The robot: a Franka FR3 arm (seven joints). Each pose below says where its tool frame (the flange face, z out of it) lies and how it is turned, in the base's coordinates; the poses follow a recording.
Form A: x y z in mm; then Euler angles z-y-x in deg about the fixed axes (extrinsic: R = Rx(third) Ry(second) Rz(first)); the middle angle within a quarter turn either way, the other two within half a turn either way.
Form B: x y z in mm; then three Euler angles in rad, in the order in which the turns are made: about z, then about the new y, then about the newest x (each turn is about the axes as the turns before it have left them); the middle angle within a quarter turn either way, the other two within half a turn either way. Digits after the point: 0 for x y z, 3 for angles.
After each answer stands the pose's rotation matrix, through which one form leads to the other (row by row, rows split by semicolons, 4 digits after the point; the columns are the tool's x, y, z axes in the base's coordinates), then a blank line. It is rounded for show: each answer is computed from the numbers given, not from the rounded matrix.
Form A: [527 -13 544 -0.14 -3.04 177.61]
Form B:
[527 -13 544 0.000 0.053 3.100]
0.9986 0.0024 -0.0530; 0.0002 -0.9991 -0.0416; -0.0531 0.0416 -0.9977

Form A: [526 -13 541 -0.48 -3.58 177.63]
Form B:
[526 -13 541 0.006 0.063 3.101]
0.9980 0.0084 -0.0624; 0.0058 -0.9991 -0.0413; -0.0627 0.0408 -0.9972

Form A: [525 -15 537 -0.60 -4.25 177.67]
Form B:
[525 -15 537 0.007 0.075 3.102]
0.9972 0.0104 -0.0741; 0.0075 -0.9992 -0.0405; -0.0745 0.0399 -0.9964

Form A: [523 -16 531 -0.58 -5.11 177.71]
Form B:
[523 -16 531 0.007 0.090 3.102]
0.9960 0.0101 -0.0891; 0.0066 -0.9992 -0.0398; -0.0894 0.0391 -0.9952

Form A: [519 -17 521 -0.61 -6.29 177.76]
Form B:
[519 -17 521 0.006 0.110 3.103]
0.9939 0.0106 -0.1096; 0.0064 -0.9992 -0.0389; -0.1099 0.0379 -0.9932

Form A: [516 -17 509 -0.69 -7.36 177.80]
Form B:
[516 -17 509 0.007 0.129 3.104]
0.9917 0.0119 -0.1281; 0.0071 -0.9992 -0.0381; -0.1285 0.0368 -0.9910

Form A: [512 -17 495 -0.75 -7.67 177.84]
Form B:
[512 -17 495 0.008 0.134 3.105]
0.9910 0.0130 -0.1335; 0.0081 -0.9993 -0.0374; -0.1339 0.0359 -0.9903

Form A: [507 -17 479 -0.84 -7.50 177.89]
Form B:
[507 -17 479 0.010 0.131 3.106]
0.9913 0.0145 -0.1305; 0.0098 -0.9993 -0.0365; -0.1310 0.0349 -0.9908

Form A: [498 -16 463 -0.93 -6.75 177.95]
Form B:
[498 -16 463 0.012 0.118 3.107]
0.9929 0.0161 -0.1175; 0.0120 -0.9993 -0.0355; -0.1180 0.0339 -0.9924

